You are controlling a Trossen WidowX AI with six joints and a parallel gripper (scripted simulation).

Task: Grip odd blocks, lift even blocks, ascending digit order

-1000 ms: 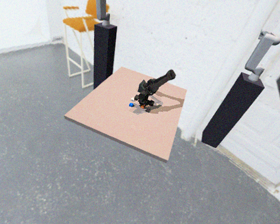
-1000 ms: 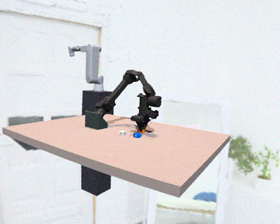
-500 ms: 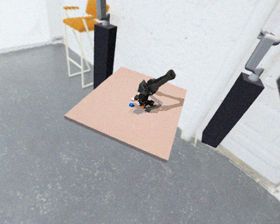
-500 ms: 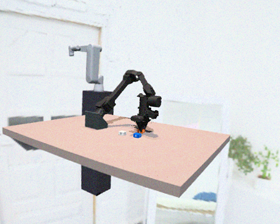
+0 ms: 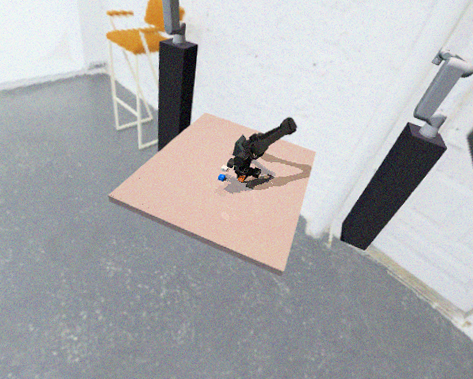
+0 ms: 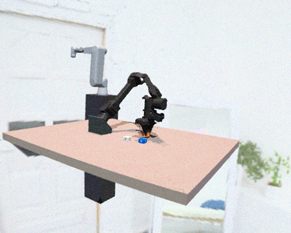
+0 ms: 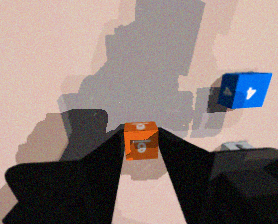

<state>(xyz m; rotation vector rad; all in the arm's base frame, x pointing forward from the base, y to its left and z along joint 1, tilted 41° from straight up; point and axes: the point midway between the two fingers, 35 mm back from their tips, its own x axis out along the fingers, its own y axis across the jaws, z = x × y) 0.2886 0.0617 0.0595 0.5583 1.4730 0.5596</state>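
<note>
Right now the blue block is 4 cm ahead of my gripper tip, 10 cm to the right of it and 1 cm below it. Also, from my gripper tip: orange block 1 cm behind; then white block 5 cm behind, 12 cm to the right, 1 cm below.
</note>
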